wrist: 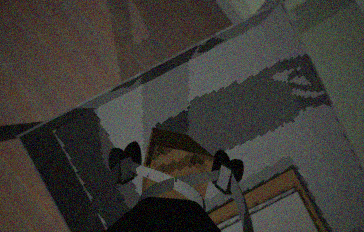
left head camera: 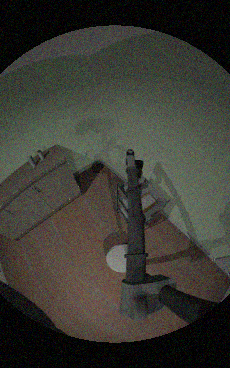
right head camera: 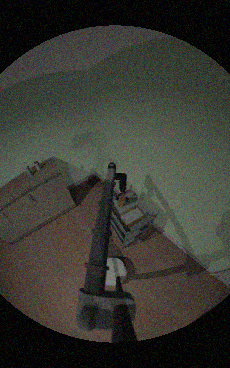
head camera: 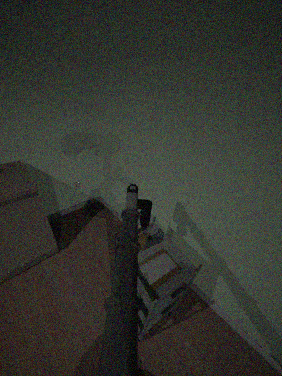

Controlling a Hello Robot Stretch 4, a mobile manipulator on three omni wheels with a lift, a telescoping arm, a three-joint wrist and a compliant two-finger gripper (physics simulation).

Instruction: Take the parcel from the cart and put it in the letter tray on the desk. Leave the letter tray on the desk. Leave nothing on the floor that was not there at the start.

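Frame: origin at the robot's base, x back, y right, z up, level; millimetres.
Where they show: gripper, fingertip midpoint: [wrist: 176,159] [right head camera: 121,199] [head camera: 142,240]; robot's base at its link origin: [left head camera: 121,257] [right head camera: 110,270].
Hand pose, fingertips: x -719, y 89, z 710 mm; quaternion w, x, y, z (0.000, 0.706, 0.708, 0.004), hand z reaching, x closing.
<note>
Things, the pixels of their top centre, and the offset from my fingertips.
- small orange-brown box at its top centre: [wrist: 167,180] [head camera: 142,234] dx +4, dy -6, dz +61 mm
- flat white panel with an orange-brown border, top centre: [head camera: 158,267] [right head camera: 131,215] [left head camera: 144,201] dx +148, dy +106, dz -59 mm
The parcel, a small orange-brown box [wrist: 172,150] [head camera: 142,241], stands on the grey top of the cart [wrist: 220,70] [head camera: 186,276]. My gripper [wrist: 176,159] [head camera: 145,227] reaches down over the cart. In the wrist view its two dark fingertips are at the parcel's left and right sides, drawn in close against it, and the gripper looks shut on the parcel. The parcel's lower part is hidden behind the finger strips and the dark gripper body. The letter tray cannot be made out on a desk in these dim views.
A flat white panel with an orange-brown border [wrist: 272,212] [head camera: 159,267] lies on the cart near the parcel. A brown cabinet [left head camera: 42,200] [right head camera: 37,205] with two small upright items on top stands at the left. A white round object [left head camera: 117,258] is on the floor below the arm. A wall rises behind the cart.
</note>
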